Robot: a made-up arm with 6 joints.
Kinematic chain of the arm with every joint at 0, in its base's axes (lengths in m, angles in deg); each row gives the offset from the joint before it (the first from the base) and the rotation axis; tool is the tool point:
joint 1: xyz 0 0 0.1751 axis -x
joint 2: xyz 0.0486 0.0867 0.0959 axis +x
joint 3: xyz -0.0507 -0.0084 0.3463 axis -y
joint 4: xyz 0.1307 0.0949 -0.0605 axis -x
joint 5: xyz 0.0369 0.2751 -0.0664 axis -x
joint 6: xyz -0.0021 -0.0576 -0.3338 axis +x
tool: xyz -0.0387 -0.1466 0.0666
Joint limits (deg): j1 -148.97..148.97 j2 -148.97..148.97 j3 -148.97..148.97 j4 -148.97..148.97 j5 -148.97..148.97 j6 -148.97..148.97
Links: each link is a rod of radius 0.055 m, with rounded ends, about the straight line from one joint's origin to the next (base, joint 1, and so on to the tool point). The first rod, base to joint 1, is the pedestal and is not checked.
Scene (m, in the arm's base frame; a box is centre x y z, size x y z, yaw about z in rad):
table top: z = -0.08
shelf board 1: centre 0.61 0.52 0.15 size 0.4 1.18 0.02 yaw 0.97
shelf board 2: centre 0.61 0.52 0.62 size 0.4 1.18 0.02 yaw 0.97
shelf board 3: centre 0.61 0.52 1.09 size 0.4 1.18 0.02 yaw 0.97
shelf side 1: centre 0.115 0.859 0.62 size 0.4 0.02 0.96 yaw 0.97
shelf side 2: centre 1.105 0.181 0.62 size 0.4 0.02 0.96 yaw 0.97
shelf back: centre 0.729 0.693 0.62 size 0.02 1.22 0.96 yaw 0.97
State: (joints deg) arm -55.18 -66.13 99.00 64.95 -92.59 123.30
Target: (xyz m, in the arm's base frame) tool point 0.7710 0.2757 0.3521
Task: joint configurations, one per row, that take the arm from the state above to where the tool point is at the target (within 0.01 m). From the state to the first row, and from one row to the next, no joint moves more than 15 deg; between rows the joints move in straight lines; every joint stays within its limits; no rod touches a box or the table.
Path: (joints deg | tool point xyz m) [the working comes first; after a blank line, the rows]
Joints at the target: -57.83 -67.73 63.67 69.66 -93.38 127.14
Straight joint move there: touches shelf board 2.

1: -67.39 -59.91 88.15 64.77 -102.55 131.24 | 0.7317 0.3165 0.7941
2: -79.59 -53.69 77.30 64.59 -112.51 139.19 | 0.6617 0.2351 0.7932
3: -91.80 -47.47 66.45 64.41 -122.47 147.13 | 0.5625 0.1348 0.8202
4: -92.75 -46.32 61.57 75.65 -125.41 147.59 | 0.6061 0.1056 0.7071
5: -93.71 -45.17 56.69 86.89 -128.36 148.05 | 0.6262 0.0789 0.5880
6: -94.67 -44.03 51.80 98.14 -131.30 148.51 | 0.6238 0.0535 0.4679
7: -95.62 -42.88 46.92 109.38 -134.24 148.97 | 0.6009 0.0275 0.3521
8: -83.03 -51.16 52.50 96.14 -120.62 141.69 | 0.6735 0.0945 0.3697
9: -70.43 -59.45 58.09 82.90 -107.00 134.42 | 0.7318 0.1771 0.3746
10: -57.83 -67.73 63.67 69.66 -93.38 127.14 | 0.7710 0.2757 0.3521

